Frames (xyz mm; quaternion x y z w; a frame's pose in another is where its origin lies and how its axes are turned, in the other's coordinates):
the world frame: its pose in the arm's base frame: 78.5 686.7 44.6 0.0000 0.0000 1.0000 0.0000
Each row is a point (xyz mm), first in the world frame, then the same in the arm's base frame.
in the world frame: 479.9 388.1 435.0
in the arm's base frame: -401.4 298.6 479.6
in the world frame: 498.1 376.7 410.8
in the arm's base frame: -419.6 310.0 455.4
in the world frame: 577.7 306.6 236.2
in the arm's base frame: -499.2 380.1 280.8
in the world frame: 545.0 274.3 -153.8
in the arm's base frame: -466.5 412.4 -109.2
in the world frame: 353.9 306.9 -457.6
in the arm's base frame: -275.4 379.8 -413.0
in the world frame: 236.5 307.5 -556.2
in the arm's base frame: -158.0 379.2 -511.6
